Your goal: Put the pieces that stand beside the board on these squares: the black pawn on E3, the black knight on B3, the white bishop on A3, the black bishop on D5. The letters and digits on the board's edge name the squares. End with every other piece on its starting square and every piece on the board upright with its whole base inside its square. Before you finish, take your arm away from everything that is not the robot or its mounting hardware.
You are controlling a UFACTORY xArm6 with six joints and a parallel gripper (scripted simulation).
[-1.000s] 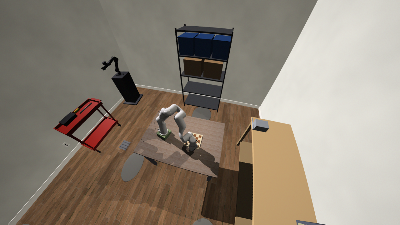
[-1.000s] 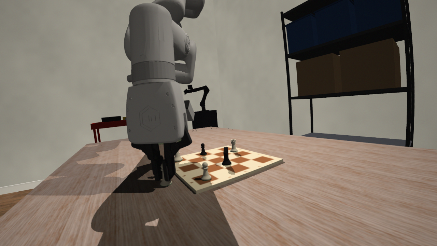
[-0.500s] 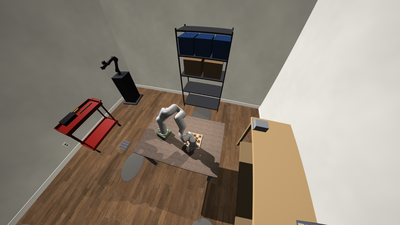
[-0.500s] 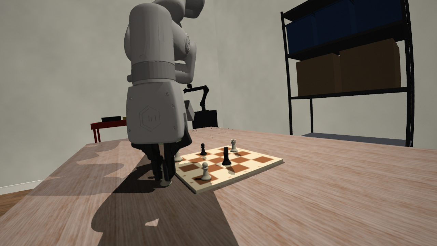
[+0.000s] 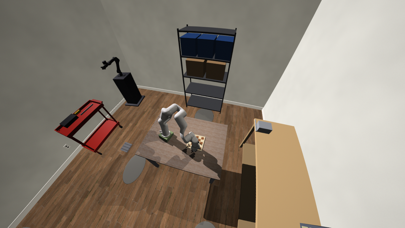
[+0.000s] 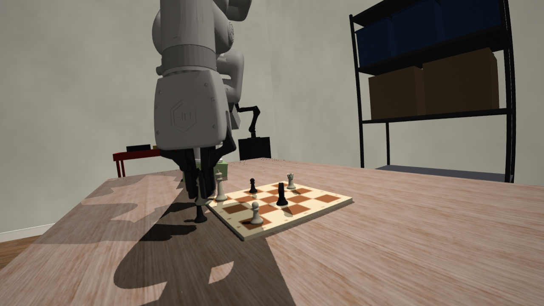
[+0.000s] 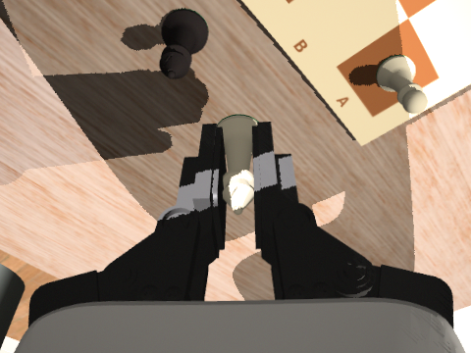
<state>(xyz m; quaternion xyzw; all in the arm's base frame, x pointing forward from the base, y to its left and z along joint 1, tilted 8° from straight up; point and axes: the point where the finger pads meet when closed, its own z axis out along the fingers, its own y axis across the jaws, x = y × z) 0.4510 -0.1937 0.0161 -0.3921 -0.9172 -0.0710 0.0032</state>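
The tall black piece lies 2 cm ahead of my hand, 14 cm to the left of it and 5 cm below it. Also, from my hand: black knight: 4 cm behind, 1 cm to the left, 5 cm below; then white pawn: 5 cm ahead, 6 cm to the left, 5 cm below; then white rook: 1 cm below.
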